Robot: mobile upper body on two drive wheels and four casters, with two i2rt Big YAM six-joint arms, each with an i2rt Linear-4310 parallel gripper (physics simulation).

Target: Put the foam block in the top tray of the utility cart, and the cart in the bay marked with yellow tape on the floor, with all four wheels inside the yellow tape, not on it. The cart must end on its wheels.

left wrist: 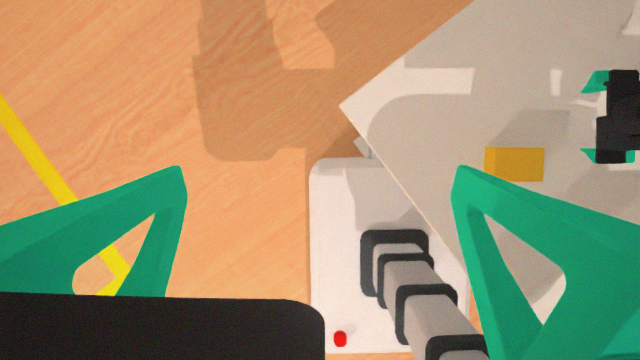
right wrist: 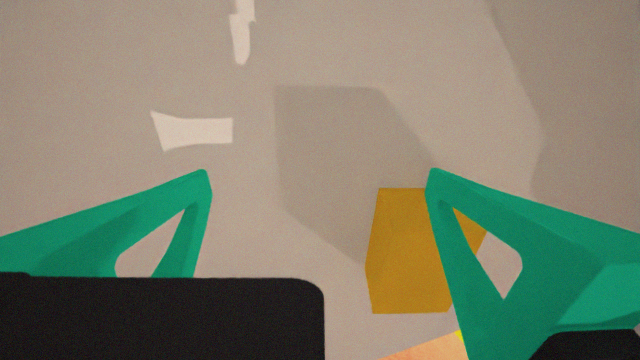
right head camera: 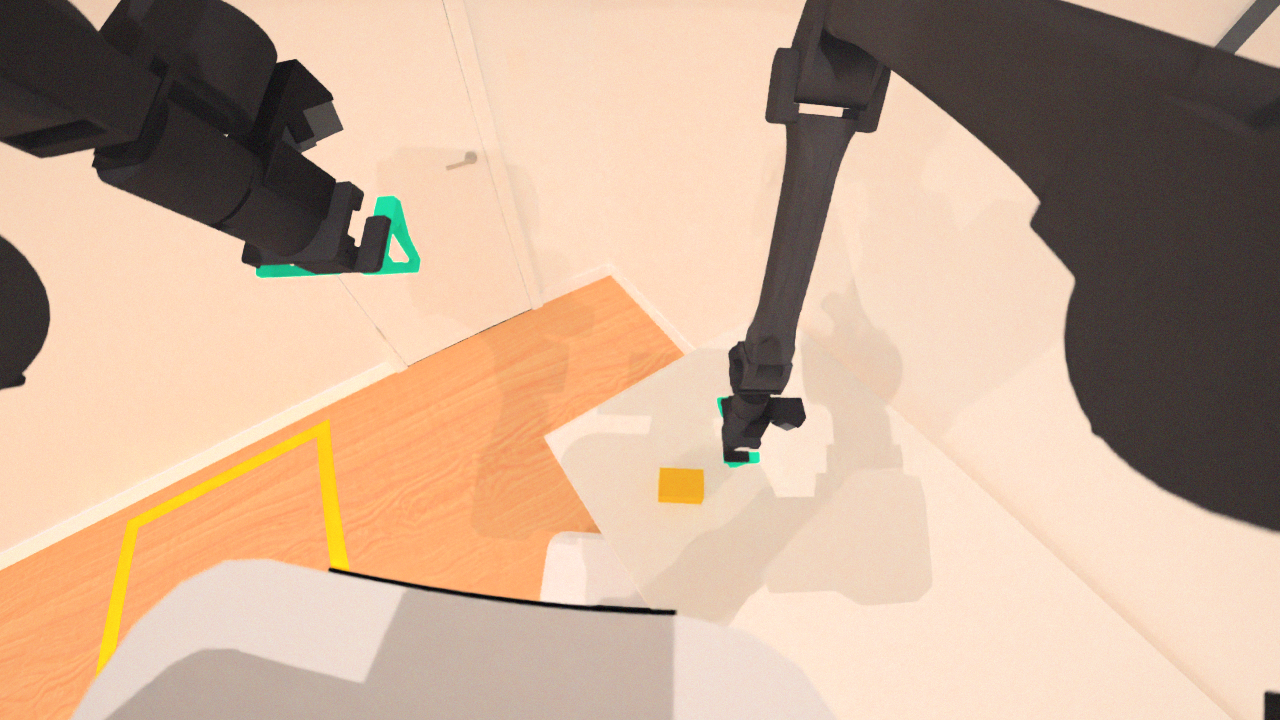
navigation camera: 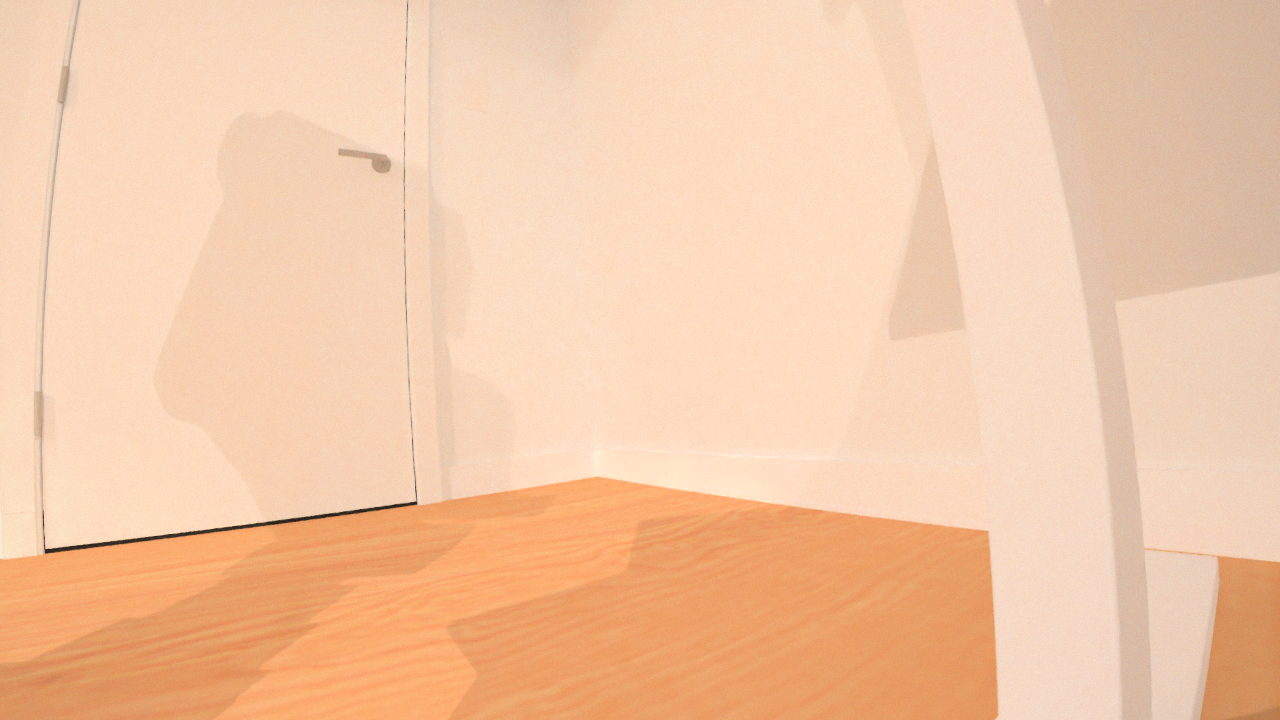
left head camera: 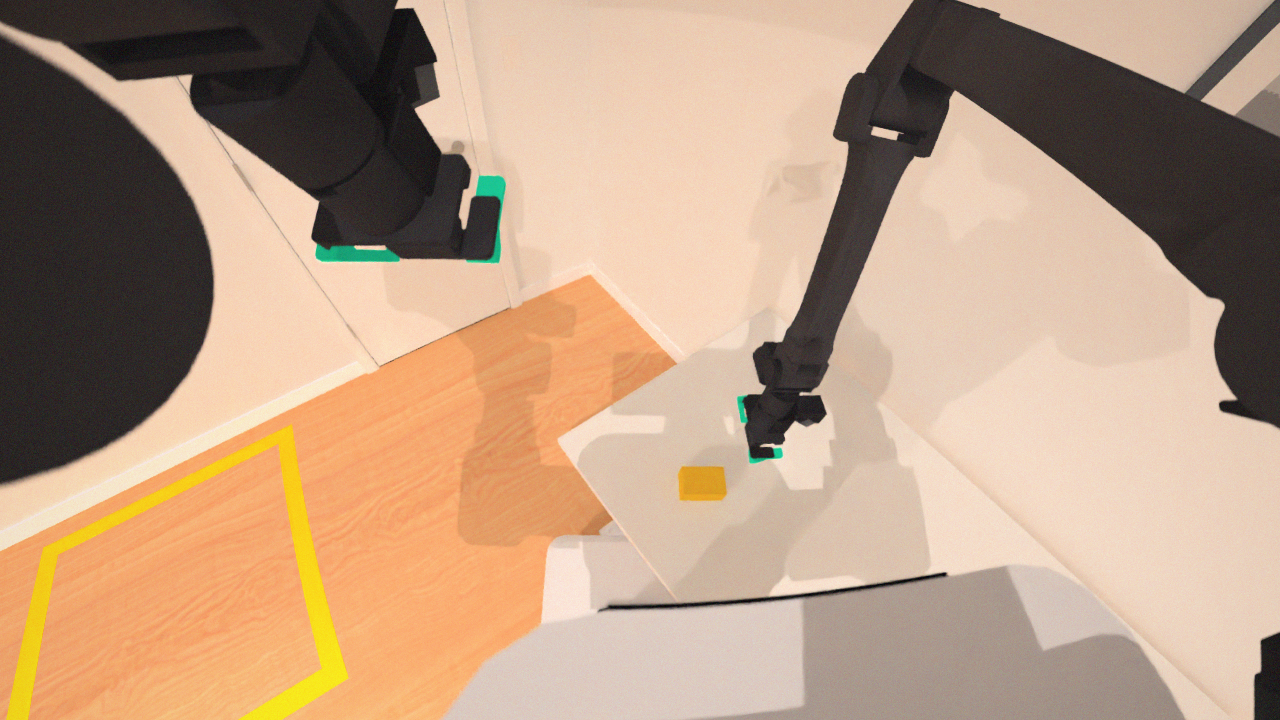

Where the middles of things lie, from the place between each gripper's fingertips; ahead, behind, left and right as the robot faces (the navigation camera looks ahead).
Now: left hand 540 mm above the yellow foam block (left head camera: 695,483), 350 mm to the left of it and 20 mm past it.
Right now my right hand is 8 cm past the yellow foam block, 10 cm to the right of it and 5 cm above it.
